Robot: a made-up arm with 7 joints.
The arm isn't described. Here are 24 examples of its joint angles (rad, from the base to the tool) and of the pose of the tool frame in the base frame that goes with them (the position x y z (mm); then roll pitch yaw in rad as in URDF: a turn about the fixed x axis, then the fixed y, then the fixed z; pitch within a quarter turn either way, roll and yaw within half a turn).
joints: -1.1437 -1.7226 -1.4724 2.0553 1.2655 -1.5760 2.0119
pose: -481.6 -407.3 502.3 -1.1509 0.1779 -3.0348
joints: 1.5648 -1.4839 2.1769 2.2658 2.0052 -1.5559 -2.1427
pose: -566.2 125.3 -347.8 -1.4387 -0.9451 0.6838
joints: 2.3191 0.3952 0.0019 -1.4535 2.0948 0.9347 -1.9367
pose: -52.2 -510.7 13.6 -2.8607 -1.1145 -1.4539
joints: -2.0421 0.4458 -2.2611 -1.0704 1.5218 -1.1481 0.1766
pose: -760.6 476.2 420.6 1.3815 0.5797 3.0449
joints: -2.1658 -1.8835 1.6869 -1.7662 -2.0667 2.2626 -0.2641
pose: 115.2 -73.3 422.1 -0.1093 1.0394 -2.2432
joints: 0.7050 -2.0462 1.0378 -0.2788 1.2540 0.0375 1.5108
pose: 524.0 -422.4 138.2 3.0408 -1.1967 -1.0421
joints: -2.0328 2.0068 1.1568 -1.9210 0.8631 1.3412 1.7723
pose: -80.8 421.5 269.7 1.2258 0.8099 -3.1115
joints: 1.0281 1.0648 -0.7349 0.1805 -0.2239 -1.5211 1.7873
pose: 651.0 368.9 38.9 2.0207 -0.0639 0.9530
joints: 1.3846 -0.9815 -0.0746 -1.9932 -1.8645 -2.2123 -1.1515
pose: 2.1 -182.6 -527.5 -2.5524 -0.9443 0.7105
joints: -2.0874 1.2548 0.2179 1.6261 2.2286 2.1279 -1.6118
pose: -214.0 -487.6 68.1 2.8645 1.1997 1.3258
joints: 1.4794 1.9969 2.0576 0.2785 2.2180 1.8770 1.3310
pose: -634.3 255.1 110.9 2.2767 -0.0339 -1.9833
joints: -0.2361 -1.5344 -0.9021 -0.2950 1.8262 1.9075 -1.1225
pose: -33.3 489.8 -169.0 -2.7280 0.6092 -0.7125
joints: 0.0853 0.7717 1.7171 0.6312 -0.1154 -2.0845 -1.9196
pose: 278.5 89.3 573.3 0.0240 0.8539 1.7781
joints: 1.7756 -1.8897 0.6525 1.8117 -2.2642 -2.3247 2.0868
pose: -239.0 -55.3 681.4 -0.9323 -0.7787 -2.8163
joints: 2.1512 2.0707 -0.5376 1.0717 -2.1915 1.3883 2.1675
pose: -131.2 -27.9 258.8 1.0973 -0.8443 0.2226
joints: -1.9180 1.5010 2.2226 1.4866 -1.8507 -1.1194 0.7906
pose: -386.0 192.8 523.1 1.7385 -0.3953 2.9780
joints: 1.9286 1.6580 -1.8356 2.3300 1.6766 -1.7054 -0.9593
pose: -790.5 -314.7 35.7 -1.1199 0.6934 1.3567
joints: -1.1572 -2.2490 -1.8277 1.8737 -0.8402 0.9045 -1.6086
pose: 48.8 -17.7 575.5 1.0142 0.1964 2.8447
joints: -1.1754 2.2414 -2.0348 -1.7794 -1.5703 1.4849 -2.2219
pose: 74.4 -99.0 -153.8 -1.7747 0.3819 -2.9119
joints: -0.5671 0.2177 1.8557 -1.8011 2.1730 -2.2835 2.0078
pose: -554.3 397.5 -385.7 -0.9783 1.1547 2.1587
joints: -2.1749 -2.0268 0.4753 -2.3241 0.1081 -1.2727 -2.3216
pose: 172.8 378.5 -437.1 -2.8184 -0.6521 -0.9884
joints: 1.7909 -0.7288 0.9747 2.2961 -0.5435 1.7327 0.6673
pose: -218.5 -57.3 -89.6 -2.0532 0.2147 2.1289
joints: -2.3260 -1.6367 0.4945 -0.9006 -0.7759 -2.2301 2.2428
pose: -403.6 -323.1 -265.6 -1.5856 0.7386 -2.9170
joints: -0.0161 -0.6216 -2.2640 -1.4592 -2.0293 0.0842 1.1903
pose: 254.9 -186.8 409.4 -1.6399 -0.1820 -1.1080
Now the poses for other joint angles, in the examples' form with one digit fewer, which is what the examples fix.
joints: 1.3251 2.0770 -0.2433 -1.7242 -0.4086 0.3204 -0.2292
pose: 434 -483 -12 -2.496 -0.757 -0.574
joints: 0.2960 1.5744 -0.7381 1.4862 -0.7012 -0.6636 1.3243
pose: 201 45 -532 2.888 0.958 0.675
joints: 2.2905 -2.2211 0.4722 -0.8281 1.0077 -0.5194 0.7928
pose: 579 431 -272 2.399 0.144 1.303
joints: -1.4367 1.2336 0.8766 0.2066 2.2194 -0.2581 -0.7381
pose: 436 -586 -96 -2.040 -0.865 -1.240
